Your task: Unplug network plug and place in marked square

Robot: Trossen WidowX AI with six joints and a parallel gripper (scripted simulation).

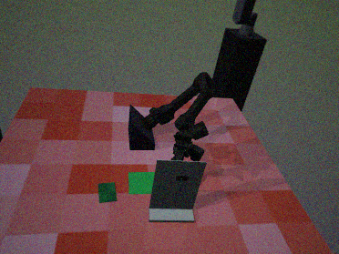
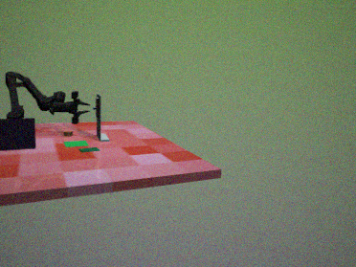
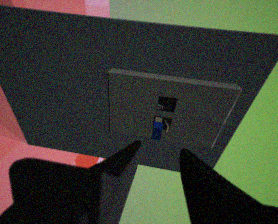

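The blue network plug is 3 cm ahead of my gripper tip and 1 cm to the right of it. Also, from my gripper tip: bright green square (11 cm behind, 9 cm to the right, 18 cm below); then upright dark panel (6 cm ahead, 1 cm to the right, 7 cm below).
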